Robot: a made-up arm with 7 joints.
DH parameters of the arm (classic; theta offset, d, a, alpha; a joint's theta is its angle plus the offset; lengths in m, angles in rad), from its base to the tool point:
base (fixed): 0 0.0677 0 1.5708
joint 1: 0 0.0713 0.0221 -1.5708
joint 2: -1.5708 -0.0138 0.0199 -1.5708
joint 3: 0 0.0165 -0.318 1.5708
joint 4: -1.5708 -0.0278 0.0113 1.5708
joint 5: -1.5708 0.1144 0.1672 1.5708
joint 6: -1.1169 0 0.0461 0
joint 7: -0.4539 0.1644 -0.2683 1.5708
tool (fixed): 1.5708 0.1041 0 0
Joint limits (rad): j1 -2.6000..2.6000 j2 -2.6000..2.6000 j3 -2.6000..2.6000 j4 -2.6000..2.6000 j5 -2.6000..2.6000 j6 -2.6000..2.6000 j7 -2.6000..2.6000
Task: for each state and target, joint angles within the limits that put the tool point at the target. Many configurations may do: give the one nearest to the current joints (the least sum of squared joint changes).
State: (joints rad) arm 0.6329 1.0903 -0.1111 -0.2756 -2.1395 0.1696 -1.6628
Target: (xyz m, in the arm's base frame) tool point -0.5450 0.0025 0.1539
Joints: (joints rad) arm 0.6091 1.6824 -0.1627 -0.2438 -2.6000 -0.0971 -1.8663
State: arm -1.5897 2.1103 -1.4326 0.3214 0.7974 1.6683 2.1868
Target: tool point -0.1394 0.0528 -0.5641
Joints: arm -1.3464 2.1440 -1.6628 0.3058 0.7333 1.7546 2.2893
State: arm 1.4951 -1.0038 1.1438 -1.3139 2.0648 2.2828 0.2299
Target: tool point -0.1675 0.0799 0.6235
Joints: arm 1.1823 -1.4458 0.8514 -1.6218 1.9659 2.4563 0.4226
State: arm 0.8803 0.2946 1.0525 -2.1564 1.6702 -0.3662 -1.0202
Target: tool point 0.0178 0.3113 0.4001
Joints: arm 1.1932 0.4462 1.2504 -2.4718 1.5865 0.0113 -0.5282
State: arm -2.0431 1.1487 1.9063 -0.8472 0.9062 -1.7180 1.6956
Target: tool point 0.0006 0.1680 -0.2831
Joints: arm -2.3408 1.0533 2.0339 -1.1374 0.7466 -1.4109 2.0057
